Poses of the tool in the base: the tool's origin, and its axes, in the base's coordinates. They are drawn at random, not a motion.
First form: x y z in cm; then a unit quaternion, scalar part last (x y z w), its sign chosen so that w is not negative.
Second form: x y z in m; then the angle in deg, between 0 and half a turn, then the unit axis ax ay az. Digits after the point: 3 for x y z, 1 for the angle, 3 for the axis.
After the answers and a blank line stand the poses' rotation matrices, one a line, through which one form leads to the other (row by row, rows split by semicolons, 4 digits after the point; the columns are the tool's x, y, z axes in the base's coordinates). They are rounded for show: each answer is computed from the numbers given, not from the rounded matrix.
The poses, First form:
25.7, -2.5, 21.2, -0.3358, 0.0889, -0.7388, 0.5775
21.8, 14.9, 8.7, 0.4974, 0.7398, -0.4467, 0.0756
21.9, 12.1, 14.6, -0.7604, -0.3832, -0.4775, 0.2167
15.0, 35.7, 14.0, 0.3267, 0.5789, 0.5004, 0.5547
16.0, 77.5, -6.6, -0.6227, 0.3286, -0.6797, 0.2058
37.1, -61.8, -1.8, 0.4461, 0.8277, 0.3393, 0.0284
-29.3, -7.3, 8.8, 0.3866, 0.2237, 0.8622, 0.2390
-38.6, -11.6, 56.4, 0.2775, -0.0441, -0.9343, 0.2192
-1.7, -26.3, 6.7, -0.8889, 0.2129, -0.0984, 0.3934
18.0, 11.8, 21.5, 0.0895, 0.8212, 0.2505, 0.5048
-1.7, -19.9, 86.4, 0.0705, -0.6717, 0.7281, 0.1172
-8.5, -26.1, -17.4, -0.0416, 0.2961, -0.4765, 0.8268
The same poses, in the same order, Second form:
0.257, -0.025, 0.212, 109.5, -0.411, 0.109, -0.905
0.218, 0.149, 0.087, 171.3, 0.499, 0.742, -0.448
0.219, 0.121, 0.146, 155.0, -0.779, -0.393, -0.489
0.150, 0.357, 0.140, 112.6, 0.393, 0.696, 0.601
0.160, 0.775, -0.066, 156.2, -0.636, 0.336, -0.695
0.371, -0.618, -0.018, 176.7, 0.446, 0.828, 0.339
-0.293, -0.073, 0.088, 152.3, 0.398, 0.230, 0.888
-0.386, -0.116, 0.564, 154.7, 0.284, -0.045, -0.958
-0.017, -0.263, 0.067, 133.7, -0.967, 0.232, -0.107
0.180, 0.118, 0.215, 119.4, 0.104, 0.951, 0.290
-0.017, -0.199, 0.864, 166.5, 0.071, -0.676, 0.733
-0.085, -0.261, -0.174, 68.5, -0.074, 0.526, -0.847

-0.1075 0.7936 0.5989; -0.9130 -0.3172 0.2565; 0.3935 -0.5192 0.7587
-0.4937 0.8035 -0.3325; 0.6684 0.1061 -0.7362; -0.5563 -0.5857 -0.5895
0.2503 0.7897 0.5601; 0.3758 -0.6124 0.6955; 0.8922 0.0364 -0.4501
-0.1711 -0.1769 0.9692; 0.9334 0.2857 0.2169; -0.3153 0.9419 0.1162
-0.1399 -0.1295 0.9817; -0.6889 -0.6994 -0.1904; 0.7112 -0.7029 0.0086
-0.6004 0.7192 0.3497; 0.7577 0.3718 0.5363; 0.2557 0.5870 -0.7681
-0.5868 -0.2392 0.7736; 0.5851 -0.7857 0.2010; 0.5597 0.5705 0.6010
-0.7499 0.3852 -0.5379; -0.4341 -0.9000 -0.0393; -0.4992 0.2041 0.8421
0.8900 -0.3011 0.3425; -0.4560 -0.5998 0.6575; 0.0074 -0.7413 -0.6711
-0.4743 -0.1059 0.8740; 0.3999 0.8585 0.3211; -0.7843 0.5018 -0.3648
-0.9626 -0.2654 -0.0548; 0.0760 -0.0702 -0.9946; 0.2601 -0.9616 0.0877
0.3706 0.7633 0.5292; -0.8125 0.5425 -0.2134; -0.4500 -0.3510 0.8212

